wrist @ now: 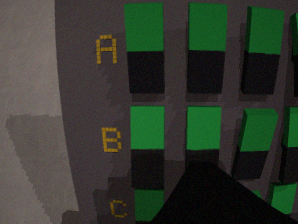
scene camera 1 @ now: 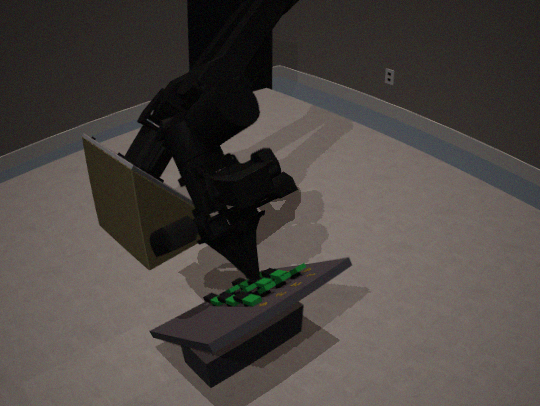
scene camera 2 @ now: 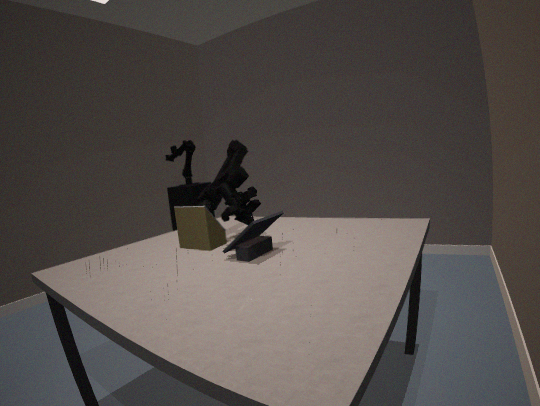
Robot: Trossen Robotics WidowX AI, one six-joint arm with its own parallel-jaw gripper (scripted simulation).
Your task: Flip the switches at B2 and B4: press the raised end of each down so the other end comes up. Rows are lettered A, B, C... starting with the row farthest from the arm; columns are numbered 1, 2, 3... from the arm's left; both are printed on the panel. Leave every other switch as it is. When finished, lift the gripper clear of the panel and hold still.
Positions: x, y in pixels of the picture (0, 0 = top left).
The gripper shows in the wrist view, in scene camera 1 and in scene camera 2 [254, 227]. The same spot on the gripper: [wrist: 203, 186] is [scene camera 1: 251, 258].
